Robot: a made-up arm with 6 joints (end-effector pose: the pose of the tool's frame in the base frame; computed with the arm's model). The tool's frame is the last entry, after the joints. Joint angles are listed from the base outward.
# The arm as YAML. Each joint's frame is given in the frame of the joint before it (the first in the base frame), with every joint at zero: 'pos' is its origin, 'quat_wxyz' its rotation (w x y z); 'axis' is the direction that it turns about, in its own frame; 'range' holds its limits. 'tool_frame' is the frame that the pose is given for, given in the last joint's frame.
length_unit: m
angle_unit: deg
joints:
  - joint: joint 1
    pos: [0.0, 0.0, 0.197]
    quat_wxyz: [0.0, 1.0, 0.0, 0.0]
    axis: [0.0, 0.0, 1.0]
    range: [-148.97, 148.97]
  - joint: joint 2
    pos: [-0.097, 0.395, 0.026]
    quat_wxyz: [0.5, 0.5, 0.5, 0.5]
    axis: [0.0, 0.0, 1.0]
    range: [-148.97, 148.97]
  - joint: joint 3
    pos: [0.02, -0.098, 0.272]
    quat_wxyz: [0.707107, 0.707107, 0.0, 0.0]
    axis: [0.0, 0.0, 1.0]
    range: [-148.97, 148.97]
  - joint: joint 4
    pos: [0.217, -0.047, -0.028]
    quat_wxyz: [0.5, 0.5, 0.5, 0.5]
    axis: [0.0, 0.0, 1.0]
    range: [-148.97, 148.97]
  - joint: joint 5
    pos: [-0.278, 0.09, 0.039]
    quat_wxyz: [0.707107, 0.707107, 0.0, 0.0]
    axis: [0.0, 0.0, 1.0]
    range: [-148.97, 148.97]
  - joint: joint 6
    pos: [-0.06, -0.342, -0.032]
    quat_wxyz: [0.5, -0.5, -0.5, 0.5]
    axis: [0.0, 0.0, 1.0]
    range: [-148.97, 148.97]
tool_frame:
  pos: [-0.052, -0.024, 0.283]
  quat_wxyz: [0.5, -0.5, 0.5, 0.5]
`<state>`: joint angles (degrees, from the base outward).
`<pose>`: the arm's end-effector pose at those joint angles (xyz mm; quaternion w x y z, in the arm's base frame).
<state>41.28 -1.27 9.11 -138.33 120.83 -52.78</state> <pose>-336.2 -502.5 -21.9 0.3568 -0.5556 0.4427 -0.6066</pose>
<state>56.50 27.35 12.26 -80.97 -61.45 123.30</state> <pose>-843.8 -796.9 656.8 0.8607 -0.3770 -0.1286 0.3170</pose>
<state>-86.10 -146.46 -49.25 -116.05 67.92 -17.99</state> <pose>443.4 353.7 92.1 0.6050 0.0030 -0.4550 -0.6534</pose>
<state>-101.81 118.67 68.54 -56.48 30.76 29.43</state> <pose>727.3 28.1 -133.3 0.2444 0.3548 0.1353 0.8922</pose>
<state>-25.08 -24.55 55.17 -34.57 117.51 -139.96</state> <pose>444.4 -96.5 249.7 0.6893 0.6253 -0.3600 0.0658</pose>
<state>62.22 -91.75 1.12 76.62 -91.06 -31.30</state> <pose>-886.4 -308.4 820.2 0.5522 -0.4099 0.5836 0.4318</pose>
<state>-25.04 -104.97 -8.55 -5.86 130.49 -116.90</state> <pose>330.7 35.0 362.6 0.2764 0.1834 -0.8634 0.3801</pose>
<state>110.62 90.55 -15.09 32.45 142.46 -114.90</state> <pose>-717.2 143.0 -166.4 0.8980 0.1905 0.2865 0.2744</pose>
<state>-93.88 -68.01 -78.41 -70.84 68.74 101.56</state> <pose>171.8 356.6 221.2 0.4725 -0.7225 0.3671 -0.3463</pose>
